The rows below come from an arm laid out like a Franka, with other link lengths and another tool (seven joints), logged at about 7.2 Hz.
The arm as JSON. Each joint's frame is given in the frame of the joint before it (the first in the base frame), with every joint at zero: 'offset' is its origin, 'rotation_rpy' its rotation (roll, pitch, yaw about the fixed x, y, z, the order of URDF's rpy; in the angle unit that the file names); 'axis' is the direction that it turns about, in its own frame. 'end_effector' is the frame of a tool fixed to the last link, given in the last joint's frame.
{
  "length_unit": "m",
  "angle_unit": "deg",
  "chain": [
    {
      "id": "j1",
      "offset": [
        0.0,
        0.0,
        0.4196
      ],
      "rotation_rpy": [
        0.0,
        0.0,
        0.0
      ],
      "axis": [
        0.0,
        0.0,
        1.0
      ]
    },
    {
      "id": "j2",
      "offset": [
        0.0,
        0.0,
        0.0
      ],
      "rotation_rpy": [
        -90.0,
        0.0,
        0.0
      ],
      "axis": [
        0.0,
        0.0,
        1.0
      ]
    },
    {
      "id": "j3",
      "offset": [
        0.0,
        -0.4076,
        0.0
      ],
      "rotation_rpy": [
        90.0,
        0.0,
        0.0
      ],
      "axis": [
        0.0,
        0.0,
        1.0
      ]
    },
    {
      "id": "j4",
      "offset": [
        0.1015,
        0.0,
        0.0
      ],
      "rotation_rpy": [
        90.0,
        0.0,
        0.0
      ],
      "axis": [
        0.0,
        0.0,
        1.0
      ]
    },
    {
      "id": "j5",
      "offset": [
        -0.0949,
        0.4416,
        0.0
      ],
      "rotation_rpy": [
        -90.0,
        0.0,
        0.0
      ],
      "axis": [
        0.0,
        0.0,
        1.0
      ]
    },
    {
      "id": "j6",
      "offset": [
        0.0,
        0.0,
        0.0
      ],
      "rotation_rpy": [
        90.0,
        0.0,
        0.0
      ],
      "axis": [
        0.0,
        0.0,
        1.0
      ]
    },
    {
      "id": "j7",
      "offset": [
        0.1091,
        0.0,
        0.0
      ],
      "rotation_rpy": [
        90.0,
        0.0,
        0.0
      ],
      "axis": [
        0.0,
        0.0,
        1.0
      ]
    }
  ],
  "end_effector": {
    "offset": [
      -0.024,
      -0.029,
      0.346
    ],
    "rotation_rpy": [
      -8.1,
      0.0,
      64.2
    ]
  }
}
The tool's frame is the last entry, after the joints.
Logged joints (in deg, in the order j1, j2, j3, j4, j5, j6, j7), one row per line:
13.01 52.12 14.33 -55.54 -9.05 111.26 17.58
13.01 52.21 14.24 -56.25 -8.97 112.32 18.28
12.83 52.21 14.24 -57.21 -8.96 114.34 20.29
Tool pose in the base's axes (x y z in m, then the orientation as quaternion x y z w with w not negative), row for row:
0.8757 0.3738 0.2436 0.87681 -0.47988 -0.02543 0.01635
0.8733 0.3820 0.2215 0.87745 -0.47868 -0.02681 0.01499
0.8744 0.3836 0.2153 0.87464 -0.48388 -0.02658 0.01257
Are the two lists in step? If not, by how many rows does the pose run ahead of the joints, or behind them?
The pose runs 1 row behind the joints: the pose in row i belongs to the joints in row i - 1.
